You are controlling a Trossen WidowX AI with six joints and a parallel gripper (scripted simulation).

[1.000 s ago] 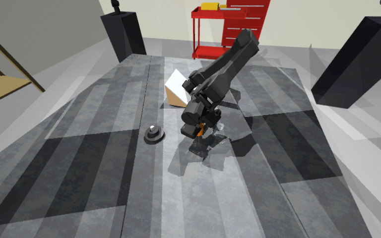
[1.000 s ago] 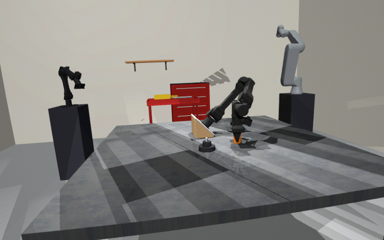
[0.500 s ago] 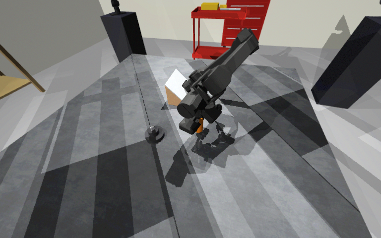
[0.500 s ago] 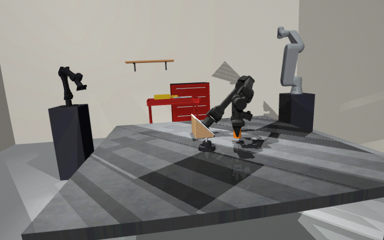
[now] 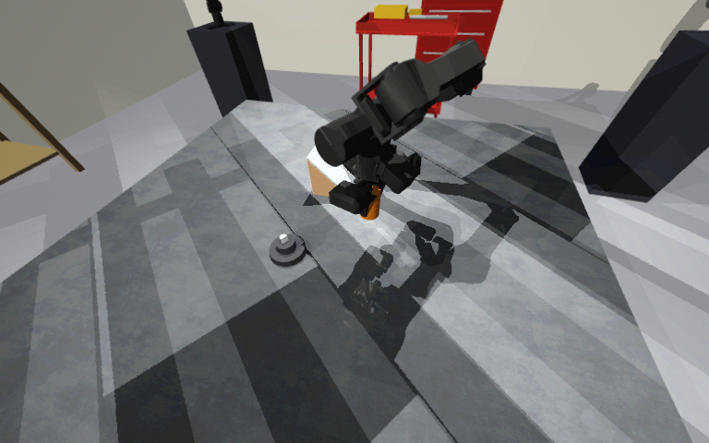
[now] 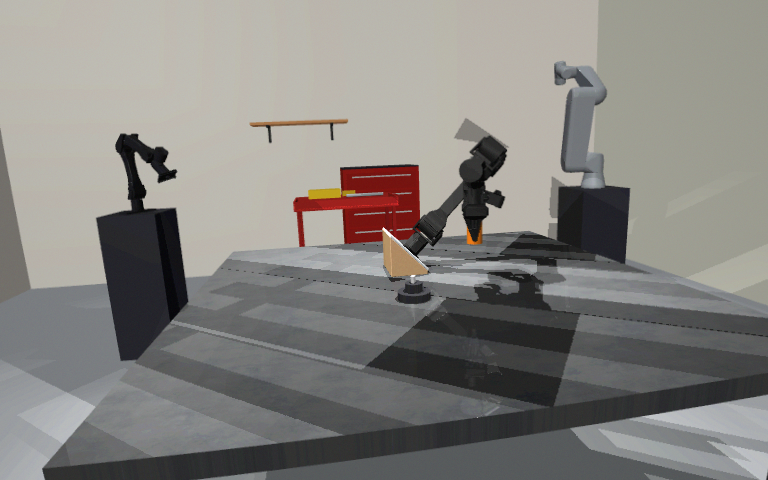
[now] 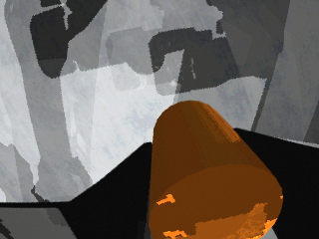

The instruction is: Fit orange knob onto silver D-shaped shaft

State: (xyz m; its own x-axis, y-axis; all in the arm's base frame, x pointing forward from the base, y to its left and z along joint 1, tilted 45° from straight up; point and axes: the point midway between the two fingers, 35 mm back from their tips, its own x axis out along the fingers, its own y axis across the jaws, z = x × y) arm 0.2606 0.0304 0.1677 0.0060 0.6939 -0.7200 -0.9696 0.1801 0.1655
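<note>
Right now the orange knob is 40 mm above my gripper tip. Also, from my gripper tip: round pedestal 70 mm ahead, 180 mm to the right, 100 mm below.
</note>
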